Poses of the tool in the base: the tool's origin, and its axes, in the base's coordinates. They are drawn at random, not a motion.
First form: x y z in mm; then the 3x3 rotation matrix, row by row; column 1 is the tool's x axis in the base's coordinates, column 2 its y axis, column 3 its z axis. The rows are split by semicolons.
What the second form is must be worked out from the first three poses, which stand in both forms.
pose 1, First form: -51.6 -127.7 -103.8; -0.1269 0.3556 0.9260; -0.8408 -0.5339 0.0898; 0.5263 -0.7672 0.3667
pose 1, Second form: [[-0.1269 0.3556 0.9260 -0.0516], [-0.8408 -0.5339 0.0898 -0.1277], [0.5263 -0.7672 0.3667 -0.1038], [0 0 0 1]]
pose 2, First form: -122.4 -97.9 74.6; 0.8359 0.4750 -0.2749; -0.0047 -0.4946 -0.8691; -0.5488 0.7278 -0.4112
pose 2, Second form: [[0.8359 0.4750 -0.2749 -0.1224], [-0.0047 -0.4946 -0.8691 -0.0979], [-0.5488 0.7278 -0.4112 0.0746], [0 0 0 1]]
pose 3, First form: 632.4 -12.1 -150.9; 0.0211 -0.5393 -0.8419; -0.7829 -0.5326 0.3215; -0.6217 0.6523 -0.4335
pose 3, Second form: [[0.0211 -0.5393 -0.8419 0.6324], [-0.7829 -0.5326 0.3215 -0.0121], [-0.6217 0.6523 -0.4335 -0.1509], [0 0 0 1]]
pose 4, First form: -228.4 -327.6 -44.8; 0.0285 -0.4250 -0.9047; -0.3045 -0.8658 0.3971; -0.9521 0.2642 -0.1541
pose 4, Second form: [[0.0285 -0.4250 -0.9047 -0.2284], [-0.3045 -0.8658 0.3971 -0.3276], [-0.9521 0.2642 -0.1541 -0.0448], [0 0 0 1]]
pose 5, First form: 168.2 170.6 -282.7; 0.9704 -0.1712 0.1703; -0.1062 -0.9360 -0.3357; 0.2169 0.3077 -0.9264
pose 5, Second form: [[0.9704 -0.1712 0.1703 0.1682], [-0.1062 -0.9360 -0.3357 0.1706], [0.2169 0.3077 -0.9264 -0.2827], [0 0 0 1]]
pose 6, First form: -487.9 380.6 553.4; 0.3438 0.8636 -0.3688; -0.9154 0.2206 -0.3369; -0.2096 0.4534 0.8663
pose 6, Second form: [[0.3438 0.8636 -0.3688 -0.4879], [-0.9154 0.2206 -0.3369 0.3806], [-0.2096 0.4534 0.8663 0.5534], [0 0 0 1]]
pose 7, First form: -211.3 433.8 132.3; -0.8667 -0.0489 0.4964; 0.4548 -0.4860 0.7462; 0.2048 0.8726 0.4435
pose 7, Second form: [[-0.8667 -0.0489 0.4964 -0.2113], [0.4548 -0.4860 0.7462 0.4338], [0.2048 0.8726 0.4435 0.1323], [0 0 0 1]]
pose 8, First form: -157.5 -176.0 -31.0; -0.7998 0.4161 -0.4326; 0.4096 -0.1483 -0.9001; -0.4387 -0.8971 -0.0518
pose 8, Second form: [[-0.7998 0.4161 -0.4326 -0.1575], [0.4096 -0.1483 -0.9001 -0.1760], [-0.4387 -0.8971 -0.0518 -0.0310], [0 0 0 1]]
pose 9, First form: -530.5 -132.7 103.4; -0.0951 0.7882 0.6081; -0.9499 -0.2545 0.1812; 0.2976 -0.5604 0.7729
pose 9, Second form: [[-0.0951 0.7882 0.6081 -0.5305], [-0.9499 -0.2545 0.1812 -0.1327], [0.2976 -0.5604 0.7729 0.1034], [0 0 0 1]]
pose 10, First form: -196.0 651.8 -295.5; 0.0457 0.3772 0.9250; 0.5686 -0.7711 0.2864; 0.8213 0.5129 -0.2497
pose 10, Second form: [[0.0457 0.3772 0.9250 -0.1960], [0.5686 -0.7711 0.2864 0.6518], [0.8213 0.5129 -0.2497 -0.2955], [0 0 0 1]]
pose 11, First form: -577.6 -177.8 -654.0; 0.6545 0.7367 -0.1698; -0.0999 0.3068 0.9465; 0.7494 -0.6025 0.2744
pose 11, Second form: [[0.6545 0.7367 -0.1698 -0.5776], [-0.0999 0.3068 0.9465 -0.1778], [0.7494 -0.6025 0.2744 -0.6540], [0 0 0 1]]
